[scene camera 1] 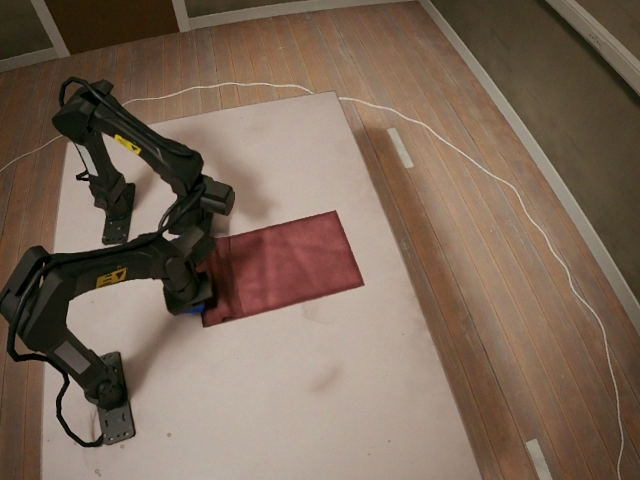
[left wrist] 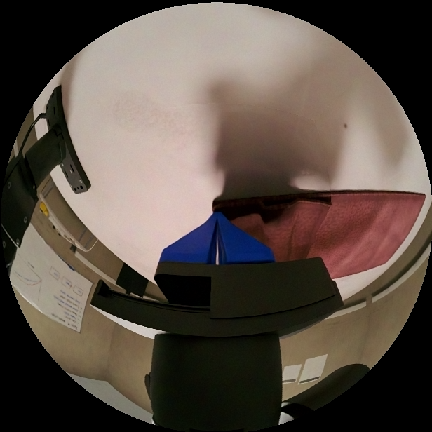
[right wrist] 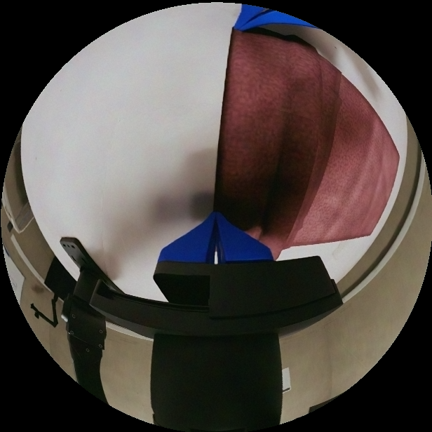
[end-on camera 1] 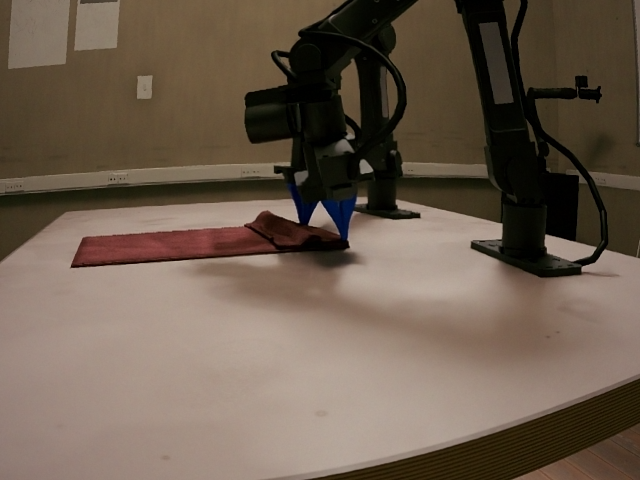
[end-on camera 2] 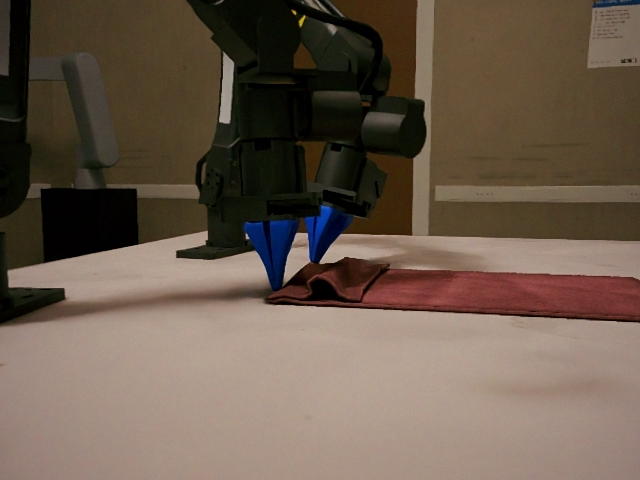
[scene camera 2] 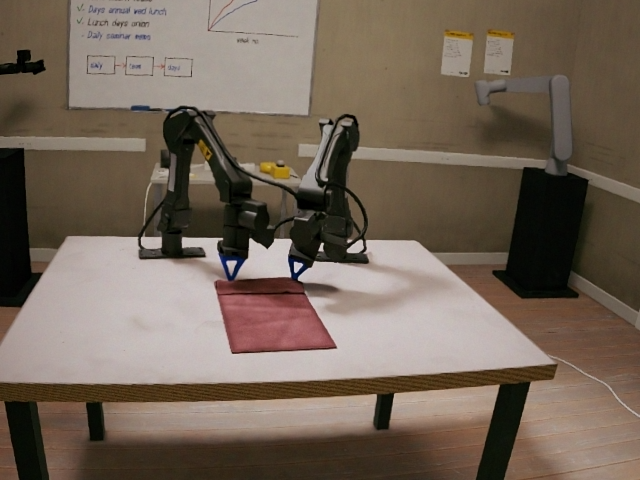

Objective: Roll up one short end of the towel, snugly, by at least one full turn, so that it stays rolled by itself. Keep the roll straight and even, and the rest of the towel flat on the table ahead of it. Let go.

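Observation:
The dark red towel (scene camera 1: 294,263) (scene camera 2: 273,322) (end-on camera 1: 170,245) (end-on camera 2: 491,291) lies with its long part flat. Its end nearest the arm bases is turned over in a low, loose flap (scene camera 2: 258,286) (right wrist: 270,125). In end-on camera 2 the flap shows a hollow ridge at its side. My left gripper (scene camera 2: 295,279) (end-on camera 1: 343,240) (end-on camera 2: 315,261) (left wrist: 217,217) is shut with its tips at one corner of the folded end edge. My right gripper (scene camera 2: 230,279) (end-on camera 1: 303,223) (end-on camera 2: 276,289) (right wrist: 215,217) is shut at the same edge's other corner. Both appear to pinch the towel's edge; the fabric between the tips is hidden.
The pale table (scene camera 1: 289,403) (scene camera 2: 129,341) carries both arm bases (scene camera 1: 117,227) (scene camera 1: 117,421) beyond the folded end. The arms' wrists stand close together above the towel. A white cable (scene camera 1: 496,178) lies on the floor beyond the table.

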